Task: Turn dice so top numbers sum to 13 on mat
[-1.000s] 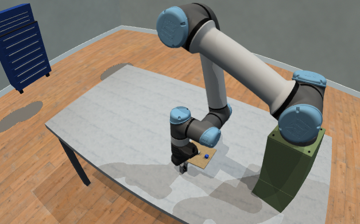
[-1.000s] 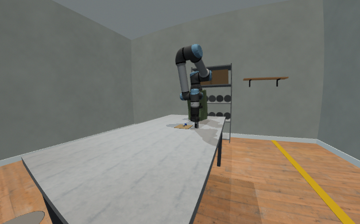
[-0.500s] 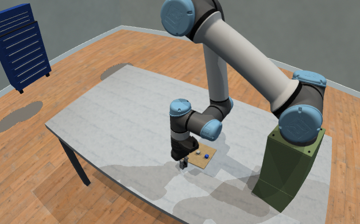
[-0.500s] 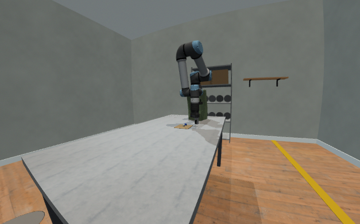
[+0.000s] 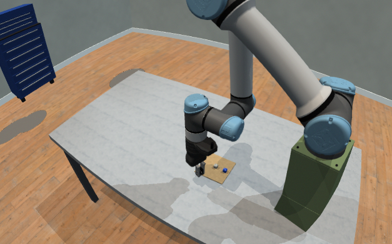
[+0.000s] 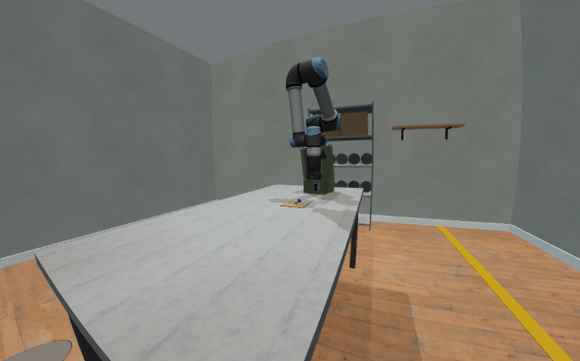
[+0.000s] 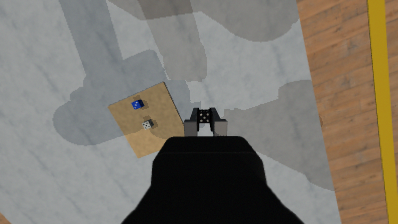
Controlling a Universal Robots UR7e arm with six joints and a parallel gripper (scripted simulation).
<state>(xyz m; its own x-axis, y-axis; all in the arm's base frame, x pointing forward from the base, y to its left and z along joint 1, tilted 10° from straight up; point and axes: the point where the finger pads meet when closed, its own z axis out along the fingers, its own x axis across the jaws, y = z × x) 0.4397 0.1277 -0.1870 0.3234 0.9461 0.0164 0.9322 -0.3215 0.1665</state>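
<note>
The white die is 13 cm to the right of my hand and 10 cm below it. The rest, counted from my hand: blue die: 13 cm to the right, 10 cm below, 5 cm behind; then tan mat: 13 cm to the right, 11 cm below; then black die: 1 cm below.
</note>
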